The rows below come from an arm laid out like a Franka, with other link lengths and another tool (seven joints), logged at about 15 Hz.
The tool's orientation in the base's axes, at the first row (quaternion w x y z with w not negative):
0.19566 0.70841 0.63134 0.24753
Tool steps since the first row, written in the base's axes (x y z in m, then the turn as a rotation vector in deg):
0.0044 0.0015 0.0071 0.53 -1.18 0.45
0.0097 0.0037 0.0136 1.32 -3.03 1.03
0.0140 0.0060 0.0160 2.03 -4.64 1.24
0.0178 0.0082 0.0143 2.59 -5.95 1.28
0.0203 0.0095 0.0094 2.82 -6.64 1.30
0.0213 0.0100 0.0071 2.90 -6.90 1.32
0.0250 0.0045 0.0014 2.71 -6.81 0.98
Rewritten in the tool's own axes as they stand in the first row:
0.0026 0.0075 -0.0030 -1.08 0.84 -0.09
0.0059 0.0153 -0.0050 -2.79 2.04 -0.14
0.0087 0.0198 -0.0042 -4.31 2.94 0.06
0.0110 0.0216 -0.0005 -5.56 3.57 0.31
0.0120 0.0205 0.0049 -6.22 3.85 0.41
0.0124 0.0199 0.0074 -6.47 3.96 0.43
0.0066 0.0202 0.0140 -6.43 3.60 0.59

